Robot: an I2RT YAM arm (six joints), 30 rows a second.
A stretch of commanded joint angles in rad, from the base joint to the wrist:
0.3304, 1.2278, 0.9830, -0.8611, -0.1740, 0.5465
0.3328, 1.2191, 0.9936, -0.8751, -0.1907, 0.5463
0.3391, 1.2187, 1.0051, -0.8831, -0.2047, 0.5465
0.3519, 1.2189, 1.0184, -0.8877, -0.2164, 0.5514
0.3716, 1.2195, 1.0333, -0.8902, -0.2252, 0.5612
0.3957, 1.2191, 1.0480, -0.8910, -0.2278, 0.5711
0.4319, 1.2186, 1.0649, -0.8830, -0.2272, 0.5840
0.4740, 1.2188, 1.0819, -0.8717, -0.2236, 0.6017
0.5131, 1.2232, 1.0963, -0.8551, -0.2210, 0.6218
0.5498, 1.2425, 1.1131, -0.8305, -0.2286, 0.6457
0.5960, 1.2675, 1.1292, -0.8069, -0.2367, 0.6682
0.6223, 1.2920, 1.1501, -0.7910, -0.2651, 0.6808
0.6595, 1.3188, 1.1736, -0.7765, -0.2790, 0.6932
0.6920, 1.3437, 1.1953, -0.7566, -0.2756, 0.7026
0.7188, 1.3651, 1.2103, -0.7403, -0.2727, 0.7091
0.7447, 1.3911, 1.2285, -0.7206, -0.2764, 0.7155
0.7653, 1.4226, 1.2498, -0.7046, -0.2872, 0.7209
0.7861, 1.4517, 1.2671, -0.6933, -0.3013, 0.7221
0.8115, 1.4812, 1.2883, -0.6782, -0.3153, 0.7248
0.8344, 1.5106, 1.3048, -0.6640, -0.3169, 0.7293
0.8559, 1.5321, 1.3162, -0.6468, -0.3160, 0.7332
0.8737, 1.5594, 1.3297, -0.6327, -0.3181, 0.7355
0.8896, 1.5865, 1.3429, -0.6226, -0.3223, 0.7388
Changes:
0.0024, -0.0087, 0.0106, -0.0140, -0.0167, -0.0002
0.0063, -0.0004, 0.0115, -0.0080, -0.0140, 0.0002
0.0128, 0.0002, 0.0133, -0.0046, -0.0117, 0.0049
0.0197, 0.0006, 0.0149, -0.0025, -0.0088, 0.0098
0.0241, -0.0004, 0.0147, -0.0008, -0.0026, 0.0099
0.0362, -0.0005, 0.0169, 0.0080, 0.0006, 0.0129
0.0421, 0.0002, 0.0170, 0.0113, 0.0036, 0.0177
0.0391, 0.0044, 0.0144, 0.0166, 0.0026, 0.0201
0.0367, 0.0193, 0.0168, 0.0246, -0.0076, 0.0239
0.0462, 0.0250, 0.0161, 0.0236, -0.0081, 0.0225
0.0263, 0.0245, 0.0209, 0.0159, -0.0284, 0.0126
0.0372, 0.0268, 0.0235, 0.0145, -0.0139, 0.0124
0.0325, 0.0249, 0.0217, 0.0199, 0.0034, 0.0094
0.0268, 0.0214, 0.0150, 0.0163, 0.0029, 0.0065
0.0259, 0.0260, 0.0182, 0.0197, -0.0037, 0.0064
0.0206, 0.0315, 0.0213, 0.0160, -0.0108, 0.0054
0.0208, 0.0291, 0.0173, 0.0113, -0.0141, 0.0012
0.0254, 0.0295, 0.0212, 0.0151, -0.0140, 0.0027
0.0229, 0.0294, 0.0165, 0.0142, -0.0016, 0.0045
0.0215, 0.0215, 0.0114, 0.0172, 0.0009, 0.0039
0.0178, 0.0273, 0.0135, 0.0141, -0.0021, 0.0023
0.0159, 0.0271, 0.0132, 0.0101, -0.0042, 0.0033

